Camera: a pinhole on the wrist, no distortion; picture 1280 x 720 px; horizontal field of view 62.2 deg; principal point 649.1 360.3 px. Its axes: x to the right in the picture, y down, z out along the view. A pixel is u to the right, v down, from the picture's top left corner.
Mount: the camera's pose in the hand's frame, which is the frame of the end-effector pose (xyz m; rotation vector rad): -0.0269 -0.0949 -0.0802 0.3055 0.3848 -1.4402
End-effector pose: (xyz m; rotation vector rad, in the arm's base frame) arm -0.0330 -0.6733 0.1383 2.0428 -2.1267 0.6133
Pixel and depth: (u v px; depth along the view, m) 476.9 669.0 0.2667
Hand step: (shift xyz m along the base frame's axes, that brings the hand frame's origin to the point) 0.1860 -0.1271 -0.1045
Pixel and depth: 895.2 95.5 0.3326
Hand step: 0.3499 0.0022 -0.1373
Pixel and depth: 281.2 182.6 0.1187
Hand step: 0.1202 0.0217 -0.0342
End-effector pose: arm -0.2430 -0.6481 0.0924 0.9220 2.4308 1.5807
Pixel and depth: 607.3 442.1 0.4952
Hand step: -0.0129 0.2426 -0.4046
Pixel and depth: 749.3 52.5 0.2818
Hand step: 0.0268 0.0163 -0.3083
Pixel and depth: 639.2 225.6 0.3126
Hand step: 0.0164 0.0749 -0.3012
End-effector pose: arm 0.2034 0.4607 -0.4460 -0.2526 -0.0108 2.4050
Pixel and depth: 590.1 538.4 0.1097
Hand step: 0.0854 0.1012 0.0309
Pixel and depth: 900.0 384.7 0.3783
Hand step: 0.1678 0.2766 0.2402
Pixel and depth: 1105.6 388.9 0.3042
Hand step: 0.1887 0.2741 0.1580
